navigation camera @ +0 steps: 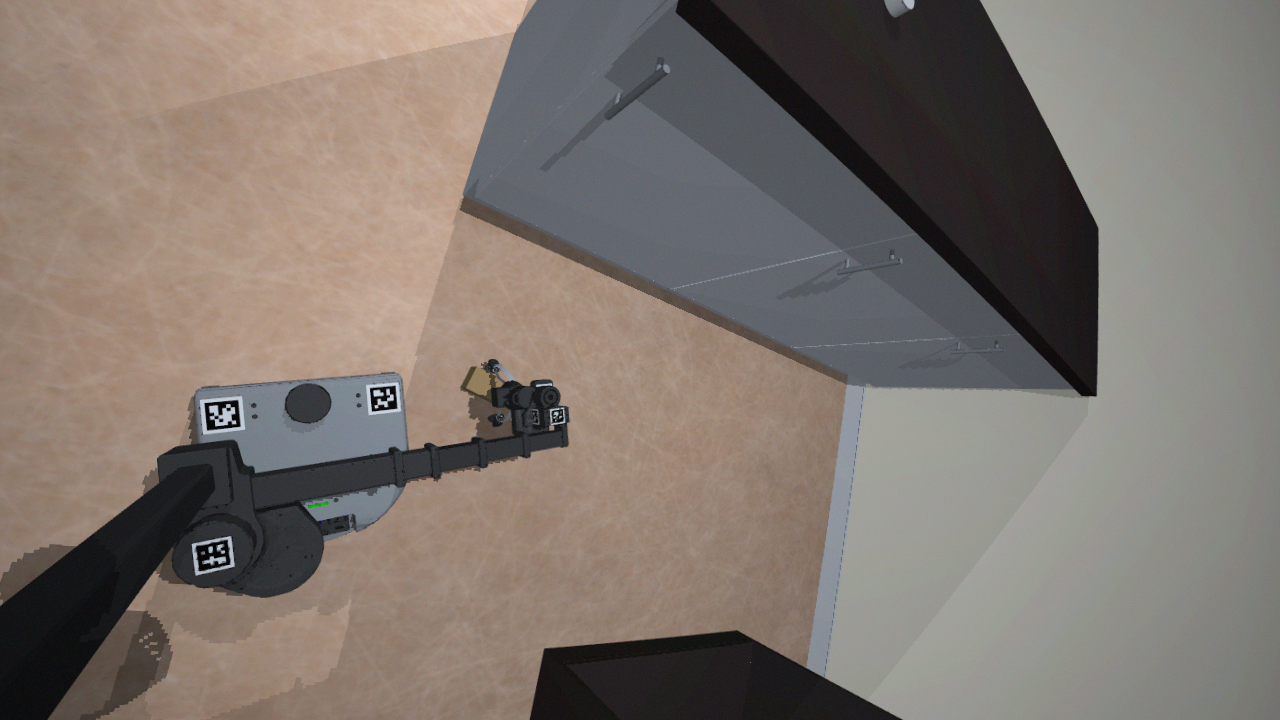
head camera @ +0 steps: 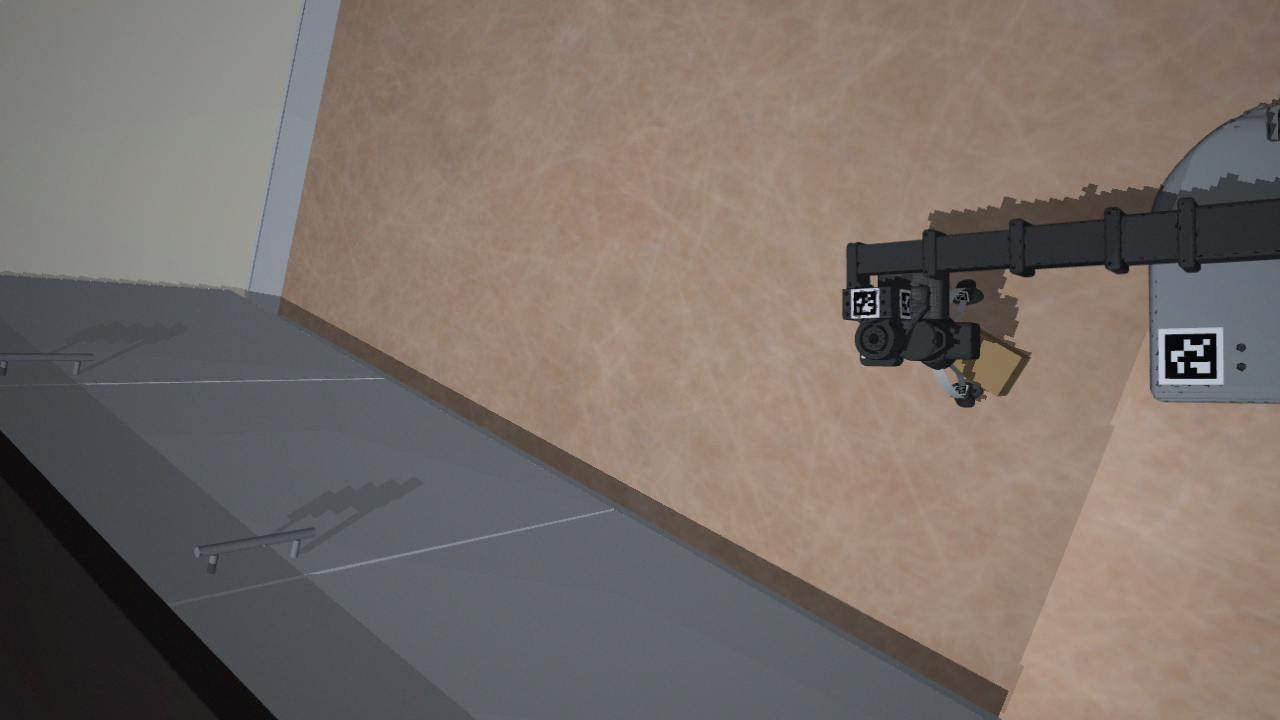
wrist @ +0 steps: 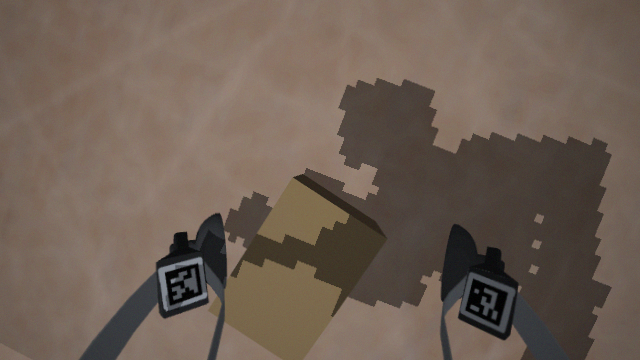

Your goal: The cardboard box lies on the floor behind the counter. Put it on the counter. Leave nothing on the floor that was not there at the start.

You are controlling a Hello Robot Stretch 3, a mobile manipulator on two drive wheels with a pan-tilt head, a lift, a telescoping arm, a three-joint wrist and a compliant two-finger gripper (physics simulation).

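Frame: origin at the robot's base, x ahead, y left, z up, level; metres.
Seen in the pictures: gripper, between the fingertips: (wrist: 333, 245); robot's base, origin of its link: (navigation camera: 307, 401).
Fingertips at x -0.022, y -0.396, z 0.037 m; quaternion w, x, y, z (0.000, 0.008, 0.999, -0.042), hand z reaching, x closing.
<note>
Offsets run from my fingertips to a thing's top centre. "*": to the spot under its first point. Level surfaces: height alone.
The tan cardboard box @(dx +0.021, dy +0.015, dz +0.013 m) (head camera: 998, 365) (navigation camera: 478, 382) (wrist: 285, 305) lies on the floor near the robot's base, turned at an angle to the fingers. My gripper (head camera: 966, 344) (navigation camera: 495, 392) (wrist: 333, 245) is open and points down over it. In the wrist view the box shows between the fingers, closer to the left one, whose pad overlaps its left edge; a wider gap is at the right finger. The exact height of the fingertips above the floor cannot be told. The counter's dark top @(dz +0.873 m) (head camera: 53, 573) (navigation camera: 939, 116) stands over grey cabinets with bar handles.
A white cylindrical object @(* dx +0.569, dy -0.358, dz +0.889 m) (navigation camera: 899, 6) stands on the counter top. The robot's grey base (head camera: 1190, 304) (navigation camera: 344, 429) is beyond the box, opposite the counter's wall end. A dark piece of furniture (navigation camera: 662, 685) stands at the bottom of the navigation view. A pale wall (head camera: 134, 134) closes off the far end.
</note>
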